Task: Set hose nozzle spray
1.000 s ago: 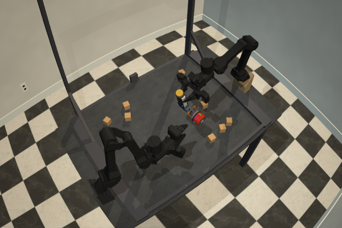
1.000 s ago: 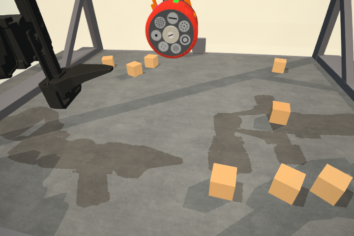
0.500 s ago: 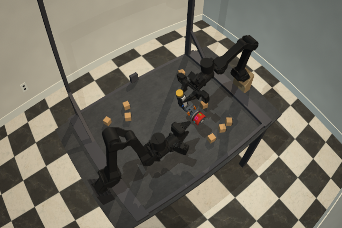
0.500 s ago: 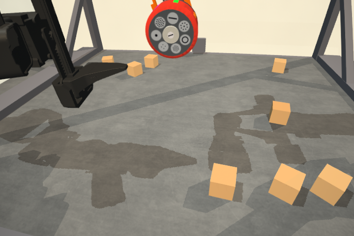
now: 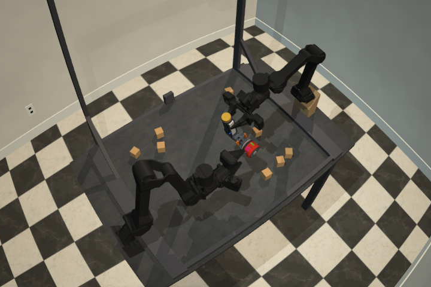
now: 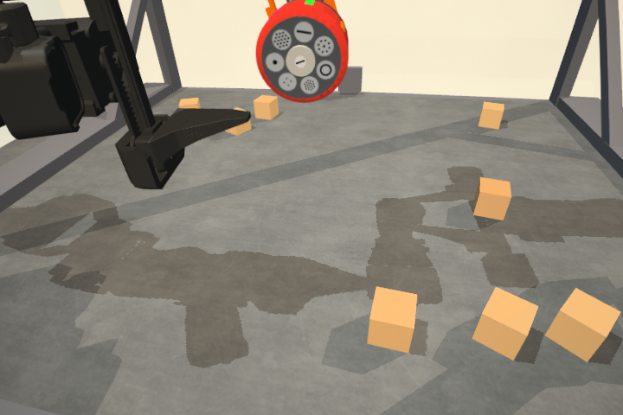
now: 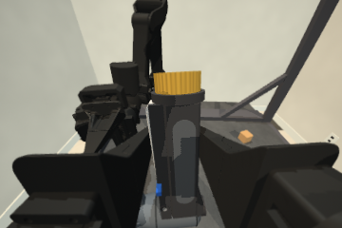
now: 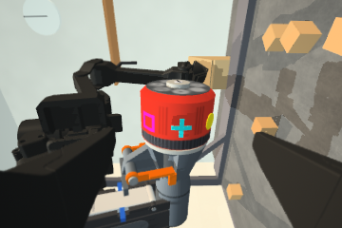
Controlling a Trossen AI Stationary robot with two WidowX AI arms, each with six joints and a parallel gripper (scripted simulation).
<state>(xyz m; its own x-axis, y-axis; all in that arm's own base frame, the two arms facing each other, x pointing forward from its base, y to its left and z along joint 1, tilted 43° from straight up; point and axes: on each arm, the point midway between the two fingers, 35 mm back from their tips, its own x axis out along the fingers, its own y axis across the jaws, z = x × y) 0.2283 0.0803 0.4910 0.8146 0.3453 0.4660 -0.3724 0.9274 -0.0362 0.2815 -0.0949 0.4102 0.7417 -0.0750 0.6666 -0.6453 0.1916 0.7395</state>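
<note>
The red spray ring lies 8 cm to the left of my right hand.
</note>
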